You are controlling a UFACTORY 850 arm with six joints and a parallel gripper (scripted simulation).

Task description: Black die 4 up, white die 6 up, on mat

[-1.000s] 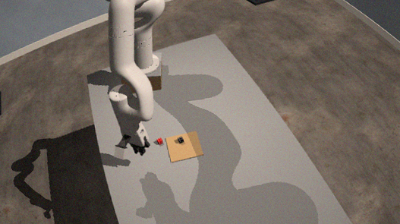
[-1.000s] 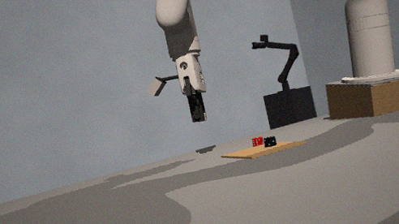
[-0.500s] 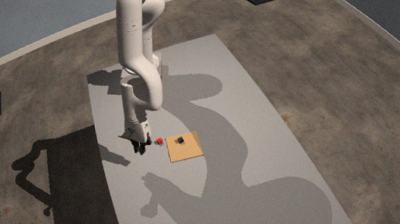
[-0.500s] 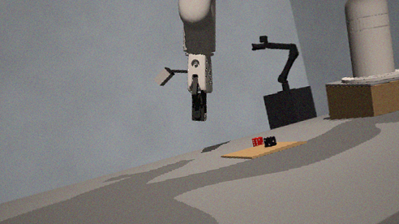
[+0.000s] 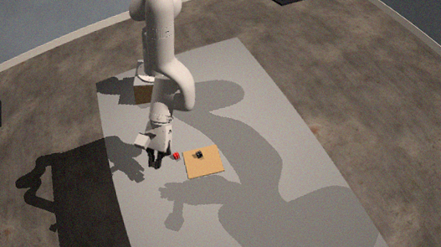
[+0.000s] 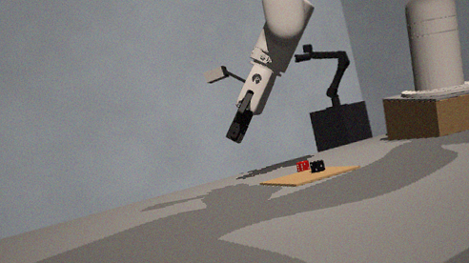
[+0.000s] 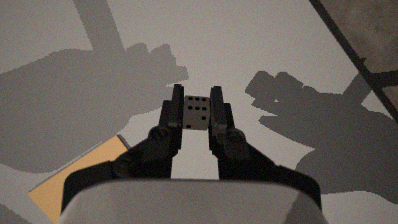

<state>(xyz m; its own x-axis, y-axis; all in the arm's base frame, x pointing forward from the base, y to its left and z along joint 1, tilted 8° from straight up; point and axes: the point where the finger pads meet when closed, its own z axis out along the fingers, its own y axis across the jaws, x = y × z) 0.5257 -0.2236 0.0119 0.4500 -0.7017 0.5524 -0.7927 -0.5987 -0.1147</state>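
The white die lies 10 mm below my hand. Round my hand: tan mat (10 mm ahead, 180 mm to the left, 110 mm below); then red die (70 mm behind, 100 mm to the left, 100 mm below); then black die (20 mm behind, 180 mm to the left, 100 mm below).
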